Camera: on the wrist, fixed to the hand. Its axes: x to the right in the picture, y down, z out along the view.
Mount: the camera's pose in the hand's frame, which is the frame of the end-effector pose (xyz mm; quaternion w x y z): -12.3 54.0 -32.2 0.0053 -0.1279 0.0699 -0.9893
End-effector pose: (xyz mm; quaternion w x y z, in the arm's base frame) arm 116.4 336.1 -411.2 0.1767 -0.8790 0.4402 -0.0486
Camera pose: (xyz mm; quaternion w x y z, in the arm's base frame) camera 60.3 307.5 -399.4 0.1903 0.4594 0.8487 0.1802
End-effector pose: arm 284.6 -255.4 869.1 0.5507 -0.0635 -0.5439 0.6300
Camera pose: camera 277.5 -234.3 809.0 0.6561 0.4233 -0.1078 -0.6155
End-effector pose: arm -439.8 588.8 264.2 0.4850 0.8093 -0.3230 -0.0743
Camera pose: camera -459.8 602.5 323.5 0.0552 0.2670 0.8423 -0.4649
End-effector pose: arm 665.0 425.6 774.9 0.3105 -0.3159 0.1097 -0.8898
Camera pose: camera 678.3 390.9 722.7 0.9267 0.0877 0.1764 0.3199
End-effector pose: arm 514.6 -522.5 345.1 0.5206 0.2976 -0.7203 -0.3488
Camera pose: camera 545.3 -487.7 389.2 0.2539 -0.6719 -0.3716 0.5882
